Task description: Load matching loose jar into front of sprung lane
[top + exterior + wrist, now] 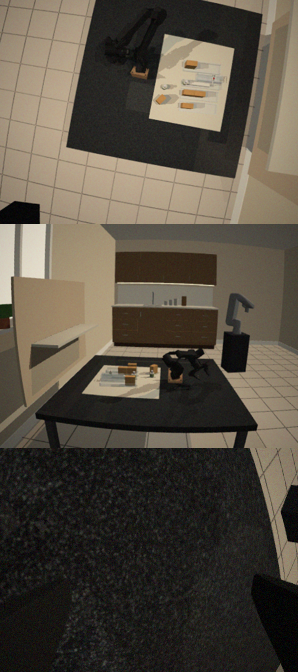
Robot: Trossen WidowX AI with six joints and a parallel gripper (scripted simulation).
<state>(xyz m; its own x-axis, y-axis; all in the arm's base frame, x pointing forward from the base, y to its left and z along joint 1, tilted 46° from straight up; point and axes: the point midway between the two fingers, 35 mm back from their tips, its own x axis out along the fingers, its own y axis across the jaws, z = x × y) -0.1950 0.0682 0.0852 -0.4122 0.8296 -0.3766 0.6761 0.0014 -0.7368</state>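
The tan block is 36 cm ahead of my gripper tip, 31 cm to the right of it and 3 cm below it. The rest, counted from my gripper tip: pusher lane 68 cm ahead, 16 cm to the right, 5 cm below.
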